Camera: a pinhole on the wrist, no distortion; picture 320 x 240 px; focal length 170.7 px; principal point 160.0 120.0 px. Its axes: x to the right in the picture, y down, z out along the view. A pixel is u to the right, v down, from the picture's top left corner.
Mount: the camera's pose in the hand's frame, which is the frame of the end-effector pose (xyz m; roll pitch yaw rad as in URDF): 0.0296 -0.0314 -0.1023 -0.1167 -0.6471 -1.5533
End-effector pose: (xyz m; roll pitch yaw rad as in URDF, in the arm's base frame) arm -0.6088 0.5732 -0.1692 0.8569 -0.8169 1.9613
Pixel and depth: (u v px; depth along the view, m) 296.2 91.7 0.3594
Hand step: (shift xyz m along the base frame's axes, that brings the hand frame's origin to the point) 0.3309 -0.0164 0.1496
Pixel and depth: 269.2 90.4 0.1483
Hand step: 0.0670 0.0145 0.0403
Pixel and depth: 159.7 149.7 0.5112
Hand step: 0.1065 -0.1424 0.3978
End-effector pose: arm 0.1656 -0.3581 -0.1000 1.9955 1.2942 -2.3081
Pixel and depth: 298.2 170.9 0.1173
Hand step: 0.0019 0.0390 -0.0898
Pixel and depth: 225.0 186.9 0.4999
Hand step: -0.3061 0.2574 -0.2867
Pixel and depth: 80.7 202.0 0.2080
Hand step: -0.1733 -0.0963 -0.1022
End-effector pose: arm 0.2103 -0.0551 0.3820 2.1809 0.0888 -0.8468
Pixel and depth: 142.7 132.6 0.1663
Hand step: -0.0037 -0.0886 0.0507
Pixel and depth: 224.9 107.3 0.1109
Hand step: 0.0139 -0.0320 -0.0081
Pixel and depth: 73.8 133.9 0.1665
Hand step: 0.0023 -0.0917 0.1176
